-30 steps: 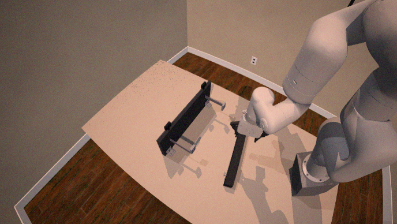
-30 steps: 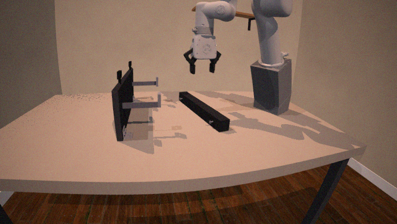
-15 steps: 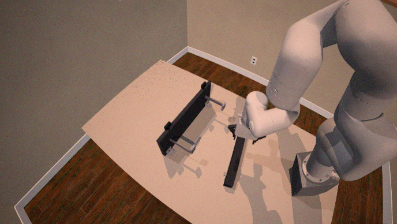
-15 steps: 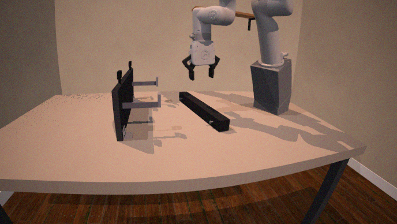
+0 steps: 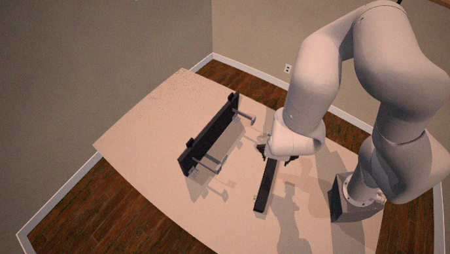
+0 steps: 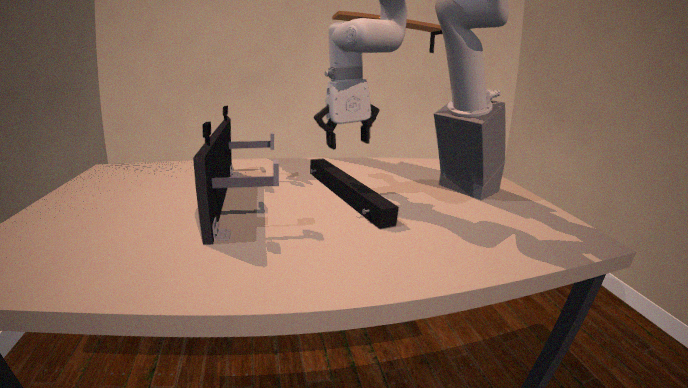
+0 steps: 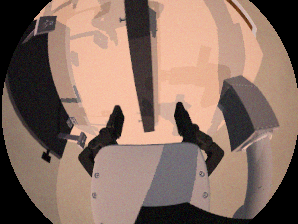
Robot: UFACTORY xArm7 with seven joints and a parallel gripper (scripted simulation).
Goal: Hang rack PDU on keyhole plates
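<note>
The rack PDU lies 2 cm ahead of my hand and 12 cm below it. Also, from my hand: black upright panel: 31 cm ahead, 3 cm to the left, 6 cm below.
</note>
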